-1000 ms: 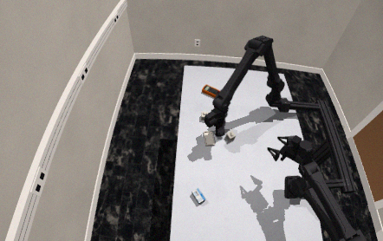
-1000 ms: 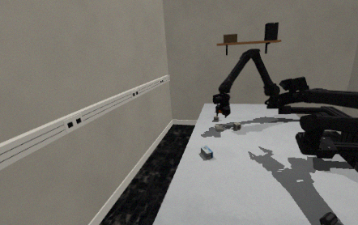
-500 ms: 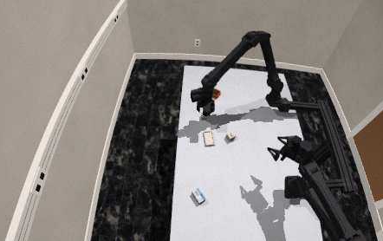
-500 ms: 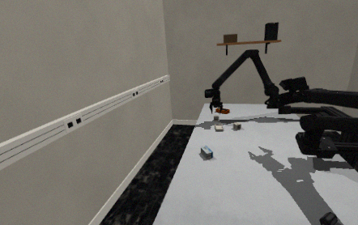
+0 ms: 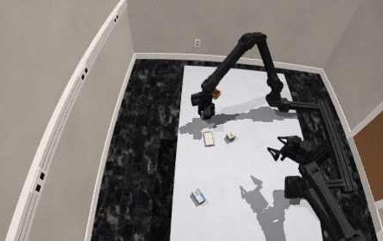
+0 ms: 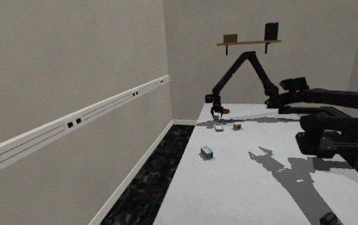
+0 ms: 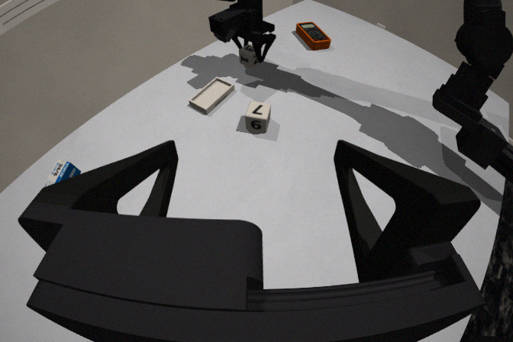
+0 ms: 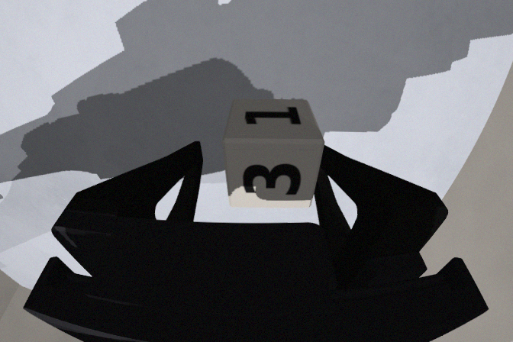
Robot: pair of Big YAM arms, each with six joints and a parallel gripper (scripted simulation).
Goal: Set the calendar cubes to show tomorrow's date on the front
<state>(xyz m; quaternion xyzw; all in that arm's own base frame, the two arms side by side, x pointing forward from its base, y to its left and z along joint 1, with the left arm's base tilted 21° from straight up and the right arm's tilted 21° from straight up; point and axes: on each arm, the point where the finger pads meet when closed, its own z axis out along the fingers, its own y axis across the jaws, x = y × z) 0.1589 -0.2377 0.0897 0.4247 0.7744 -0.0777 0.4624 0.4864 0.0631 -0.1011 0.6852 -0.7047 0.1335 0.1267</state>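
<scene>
My right hand is 160 mm to the right of the cream tray, 20 mm past it and 20 mm above it. The rest, counted from my right hand: orange multimeter 230 mm to the right, 50 mm behind, 10 mm below.
</scene>
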